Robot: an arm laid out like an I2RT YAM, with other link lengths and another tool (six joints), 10 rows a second.
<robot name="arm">
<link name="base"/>
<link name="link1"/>
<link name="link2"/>
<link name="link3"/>
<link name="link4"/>
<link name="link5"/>
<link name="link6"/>
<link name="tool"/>
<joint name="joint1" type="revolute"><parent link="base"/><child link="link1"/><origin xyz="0 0 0.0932" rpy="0 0 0"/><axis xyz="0 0 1"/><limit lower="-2.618" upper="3.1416"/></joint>
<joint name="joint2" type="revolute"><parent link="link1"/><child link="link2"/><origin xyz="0.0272 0.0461 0.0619" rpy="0 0 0"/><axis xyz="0 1 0"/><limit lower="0" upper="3.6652"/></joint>
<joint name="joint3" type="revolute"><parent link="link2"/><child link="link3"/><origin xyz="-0.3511 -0.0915 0" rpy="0 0 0"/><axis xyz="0 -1 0"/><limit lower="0" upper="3.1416"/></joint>
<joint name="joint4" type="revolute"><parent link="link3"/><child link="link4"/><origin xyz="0.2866 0.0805 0.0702" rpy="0 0 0"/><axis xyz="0 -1 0"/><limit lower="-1.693" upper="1.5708"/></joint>
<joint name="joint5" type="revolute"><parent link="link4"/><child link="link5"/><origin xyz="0.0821 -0.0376 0.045" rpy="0 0 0"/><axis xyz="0 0 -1"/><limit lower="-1.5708" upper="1.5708"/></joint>
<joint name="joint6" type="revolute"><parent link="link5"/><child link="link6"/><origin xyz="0.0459 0 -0.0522" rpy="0 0 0"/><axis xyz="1 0 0"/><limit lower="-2.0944" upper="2.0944"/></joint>
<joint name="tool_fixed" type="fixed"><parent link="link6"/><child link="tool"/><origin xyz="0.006 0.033 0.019" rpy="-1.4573 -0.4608 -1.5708"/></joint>
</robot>
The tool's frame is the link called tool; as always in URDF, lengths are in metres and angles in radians.
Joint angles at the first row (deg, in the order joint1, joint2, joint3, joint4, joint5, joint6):
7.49, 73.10, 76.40, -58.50, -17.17, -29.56
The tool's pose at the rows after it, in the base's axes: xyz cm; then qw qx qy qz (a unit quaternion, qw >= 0):
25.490 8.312 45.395 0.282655 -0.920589 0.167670 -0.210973
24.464 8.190 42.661 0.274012 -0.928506 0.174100 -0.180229
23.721 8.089 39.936 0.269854 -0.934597 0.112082 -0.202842
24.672 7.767 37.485 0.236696 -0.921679 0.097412 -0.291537
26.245 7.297 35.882 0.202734 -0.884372 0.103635 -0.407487
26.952 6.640 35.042 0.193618 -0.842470 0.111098 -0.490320
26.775 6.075 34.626 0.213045 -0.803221 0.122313 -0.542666
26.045 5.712 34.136 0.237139 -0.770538 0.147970 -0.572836
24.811 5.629 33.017 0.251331 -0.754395 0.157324 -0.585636
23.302 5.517 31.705 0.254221 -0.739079 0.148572 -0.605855
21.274 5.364 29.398 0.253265 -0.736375 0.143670 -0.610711
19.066 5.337 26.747 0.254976 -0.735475 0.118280 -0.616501
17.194 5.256 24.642 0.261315 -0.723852 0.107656 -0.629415
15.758 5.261 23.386 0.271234 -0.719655 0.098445 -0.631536
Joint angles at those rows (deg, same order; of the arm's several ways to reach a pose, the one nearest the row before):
7.49, 72.18, 72.29, -58.46, -17.17, -29.50
7.49, 70.94, 66.80, -58.11, -17.37, -29.69
7.49, 69.25, 60.58, -51.83, -17.67, -36.60
7.49, 67.35, 53.98, -38.37, -11.62, -38.17
7.33, 65.58, 47.33, -21.08, -4.19, -38.17
6.37, 64.03, 41.71, -7.07, -0.99, -38.15
5.10, 62.28, 36.86, 3.57, -1.50, -36.21
4.42, 60.27, 32.45, 10.94, -1.45, -32.16
4.45, 58.06, 28.07, 15.49, -1.45, -30.17
4.47, 55.38, 23.24, 20.67, -1.41, -30.68
4.47, 52.10, 17.41, 23.90, -1.47, -31.18
4.47, 48.99, 11.01, 28.29, -3.20, -33.32
4.47, 46.35, 5.10, 33.82, -3.97, -33.67
4.47, 43.42, 1.74, 35.16, -5.34, -33.65

